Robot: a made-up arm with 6 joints. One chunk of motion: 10 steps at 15 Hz.
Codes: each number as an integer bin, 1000 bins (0 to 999) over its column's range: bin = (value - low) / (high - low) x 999, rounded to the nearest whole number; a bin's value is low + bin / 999 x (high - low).
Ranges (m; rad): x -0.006..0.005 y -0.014..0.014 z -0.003..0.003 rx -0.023..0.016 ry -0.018..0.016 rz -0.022..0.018
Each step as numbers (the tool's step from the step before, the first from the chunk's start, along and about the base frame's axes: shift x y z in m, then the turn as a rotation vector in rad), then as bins.
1 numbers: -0.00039 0.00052 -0.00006 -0.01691 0.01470 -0.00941
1 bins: 509 518 490 156 961 314
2 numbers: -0.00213 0.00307 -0.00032 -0.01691 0.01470 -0.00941
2 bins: 351 609 446 156 961 314
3 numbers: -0.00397 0.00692 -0.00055 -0.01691 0.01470 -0.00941
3 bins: 184 746 408 156 961 314
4 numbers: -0.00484 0.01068 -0.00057 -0.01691 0.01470 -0.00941
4 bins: 105 881 405 156 961 314
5 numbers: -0.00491 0.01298 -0.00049 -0.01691 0.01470 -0.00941
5 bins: 99 963 418 156 961 314
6 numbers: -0.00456 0.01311 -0.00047 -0.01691 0.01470 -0.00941
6 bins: 131 967 421 156 961 314
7 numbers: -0.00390 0.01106 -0.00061 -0.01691 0.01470 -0.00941
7 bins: 191 894 398 156 961 314
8 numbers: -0.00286 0.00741 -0.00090 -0.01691 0.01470 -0.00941
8 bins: 285 764 350 156 961 314
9 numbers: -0.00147 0.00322 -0.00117 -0.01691 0.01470 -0.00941
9 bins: 411 614 305 156 961 314
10 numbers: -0.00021 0.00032 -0.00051 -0.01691 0.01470 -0.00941
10 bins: 526 511 415 156 961 314
